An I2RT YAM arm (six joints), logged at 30 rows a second.
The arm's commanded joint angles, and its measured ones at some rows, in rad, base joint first. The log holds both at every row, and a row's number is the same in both.
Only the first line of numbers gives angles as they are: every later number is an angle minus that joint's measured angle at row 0.
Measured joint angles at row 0: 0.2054, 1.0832, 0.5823, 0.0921, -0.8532, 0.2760
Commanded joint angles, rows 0 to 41: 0.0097, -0.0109, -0.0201, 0.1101, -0.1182, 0.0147; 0.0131, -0.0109, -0.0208, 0.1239, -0.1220, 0.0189; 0.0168, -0.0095, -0.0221, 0.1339, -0.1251, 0.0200; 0.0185, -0.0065, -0.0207, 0.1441, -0.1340, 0.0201; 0.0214, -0.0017, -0.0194, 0.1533, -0.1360, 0.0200; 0.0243, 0.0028, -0.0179, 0.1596, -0.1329, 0.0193; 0.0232, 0.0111, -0.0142, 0.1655, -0.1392, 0.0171; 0.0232, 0.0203, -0.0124, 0.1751, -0.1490, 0.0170; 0.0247, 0.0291, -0.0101, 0.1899, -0.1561, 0.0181; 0.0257, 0.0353, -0.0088, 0.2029, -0.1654, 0.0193; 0.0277, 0.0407, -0.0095, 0.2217, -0.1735, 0.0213; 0.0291, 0.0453, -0.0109, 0.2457, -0.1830, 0.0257; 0.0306, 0.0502, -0.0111, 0.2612, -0.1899, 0.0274; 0.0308, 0.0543, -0.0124, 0.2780, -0.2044, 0.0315; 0.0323, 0.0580, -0.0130, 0.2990, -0.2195, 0.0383; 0.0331, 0.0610, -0.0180, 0.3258, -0.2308, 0.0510; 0.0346, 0.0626, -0.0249, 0.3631, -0.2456, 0.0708; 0.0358, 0.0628, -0.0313, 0.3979, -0.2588, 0.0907; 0.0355, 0.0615, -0.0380, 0.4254, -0.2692, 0.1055; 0.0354, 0.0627, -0.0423, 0.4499, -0.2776, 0.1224; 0.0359, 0.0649, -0.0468, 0.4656, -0.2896, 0.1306; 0.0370, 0.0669, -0.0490, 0.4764, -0.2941, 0.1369; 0.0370, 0.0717, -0.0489, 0.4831, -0.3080, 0.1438; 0.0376, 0.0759, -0.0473, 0.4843, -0.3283, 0.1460; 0.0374, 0.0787, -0.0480, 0.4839, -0.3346, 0.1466; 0.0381, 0.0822, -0.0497, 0.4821, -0.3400, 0.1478; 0.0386, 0.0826, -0.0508, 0.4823, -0.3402, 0.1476; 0.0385, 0.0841, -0.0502, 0.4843, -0.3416, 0.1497; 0.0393, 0.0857, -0.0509, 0.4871, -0.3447, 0.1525; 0.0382, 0.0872, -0.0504, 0.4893, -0.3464, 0.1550; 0.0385, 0.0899, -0.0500, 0.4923, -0.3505, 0.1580; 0.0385, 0.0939, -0.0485, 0.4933, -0.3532, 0.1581; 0.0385, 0.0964, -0.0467, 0.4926, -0.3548, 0.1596; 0.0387, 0.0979, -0.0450, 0.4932, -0.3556, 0.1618; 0.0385, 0.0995, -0.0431, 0.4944, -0.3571, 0.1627; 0.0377, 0.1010, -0.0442, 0.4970, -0.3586, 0.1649; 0.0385, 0.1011, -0.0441, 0.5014, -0.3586, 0.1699; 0.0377, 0.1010, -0.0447, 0.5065, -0.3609, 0.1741; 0.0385, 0.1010, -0.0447, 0.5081, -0.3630, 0.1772; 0.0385, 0.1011, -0.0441, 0.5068, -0.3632, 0.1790; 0.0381, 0.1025, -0.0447, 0.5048, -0.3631, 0.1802; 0.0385, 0.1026, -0.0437, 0.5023, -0.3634, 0.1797
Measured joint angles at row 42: 0.0336, 0.0950, -0.0408, 0.4818, -0.3429, 0.1724
